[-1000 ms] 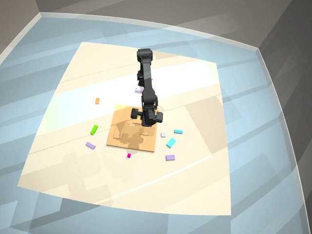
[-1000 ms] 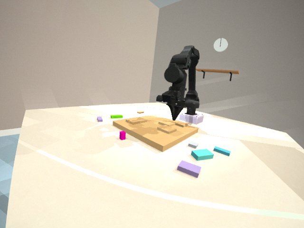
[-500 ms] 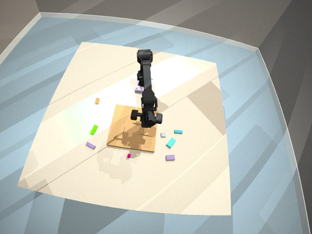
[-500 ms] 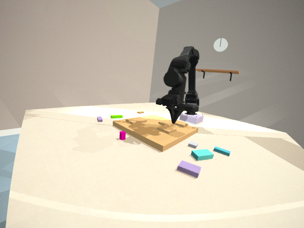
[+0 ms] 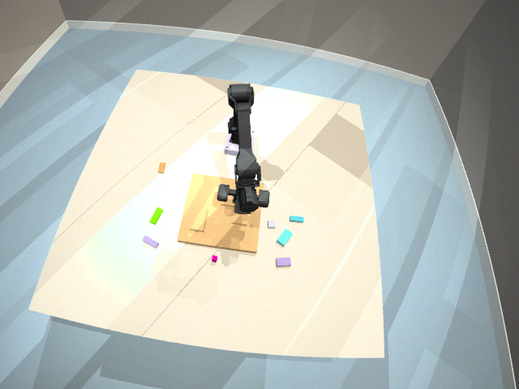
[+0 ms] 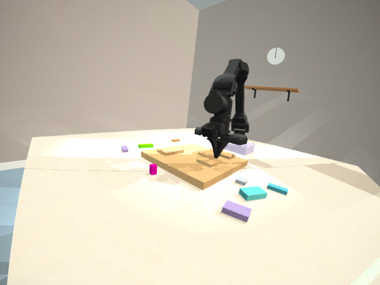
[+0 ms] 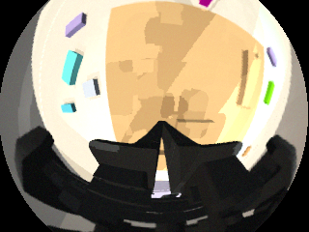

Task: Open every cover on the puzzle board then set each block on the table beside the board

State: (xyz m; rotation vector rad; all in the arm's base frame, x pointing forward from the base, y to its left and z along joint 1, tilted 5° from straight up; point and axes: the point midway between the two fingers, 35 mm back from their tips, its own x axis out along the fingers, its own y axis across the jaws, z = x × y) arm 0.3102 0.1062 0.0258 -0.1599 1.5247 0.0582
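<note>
My gripper tip is 7 cm to the left of the tan puzzle board, 2 cm short of it and 1 cm above it. Also, from my gripper tip: cyan block 19 cm to the left, 7 cm ahead, 2 cm below; grey cube 13 cm to the left, 3 cm ahead, 2 cm below; magenta block 23 cm ahead, 4 cm to the right, 2 cm below.
</note>
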